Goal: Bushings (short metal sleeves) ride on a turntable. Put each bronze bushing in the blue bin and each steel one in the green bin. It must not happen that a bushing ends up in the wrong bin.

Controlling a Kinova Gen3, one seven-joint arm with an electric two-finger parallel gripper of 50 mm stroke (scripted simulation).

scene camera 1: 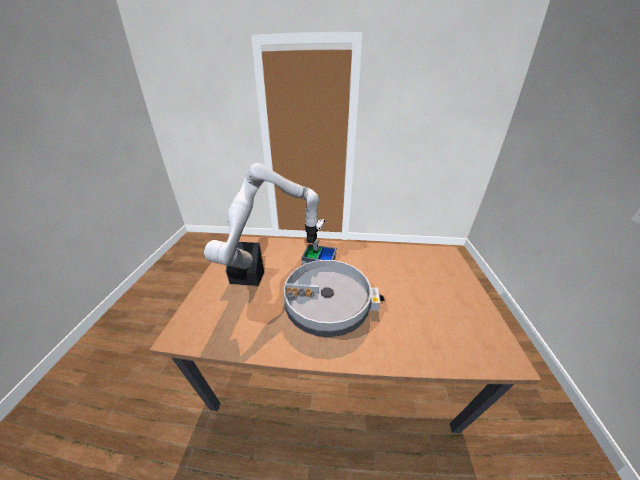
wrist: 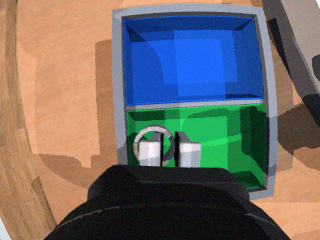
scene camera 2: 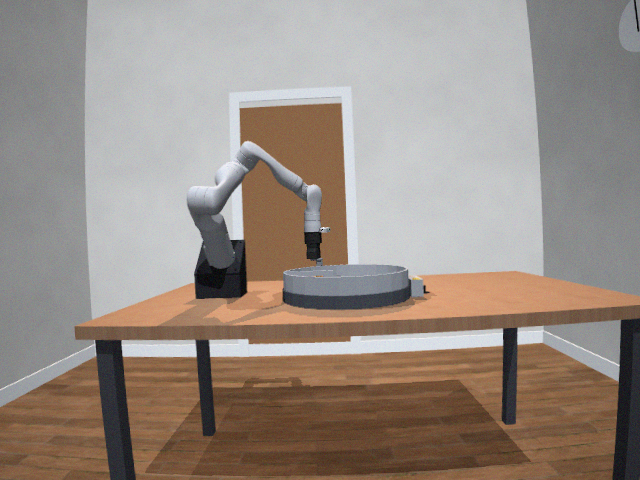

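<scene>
Visible here: my gripper (wrist: 168, 143); a turntable (scene camera 1: 342, 295).
</scene>
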